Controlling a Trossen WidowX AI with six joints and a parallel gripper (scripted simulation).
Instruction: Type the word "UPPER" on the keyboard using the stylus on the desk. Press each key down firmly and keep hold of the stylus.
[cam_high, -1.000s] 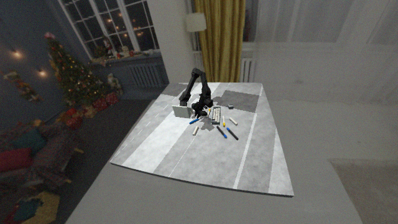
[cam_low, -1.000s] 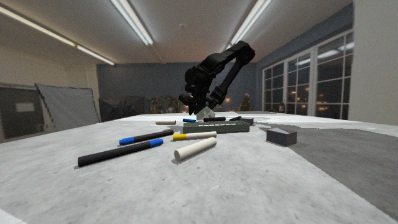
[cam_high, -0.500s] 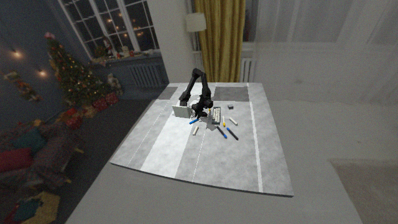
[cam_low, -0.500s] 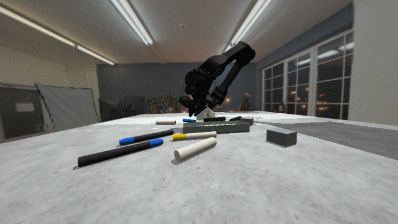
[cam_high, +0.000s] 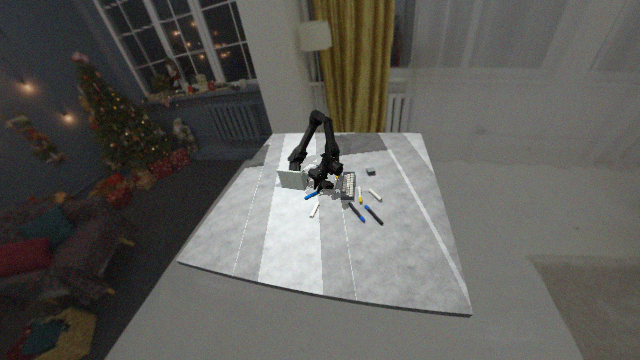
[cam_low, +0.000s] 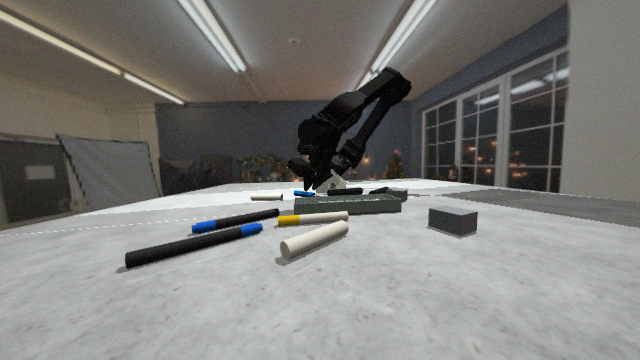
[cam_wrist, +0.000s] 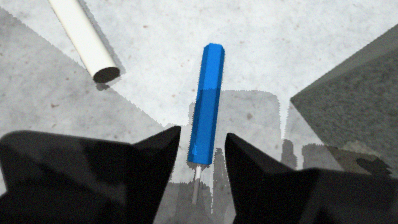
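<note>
The blue stylus lies 2 cm below my gripper tip. From my gripper tip the other things lie so: thin metal tip: 3 cm ahead, 3 cm to the left, 2 cm below; then grey block: 29 cm ahead, 23 cm to the left, 1 cm below.
</note>
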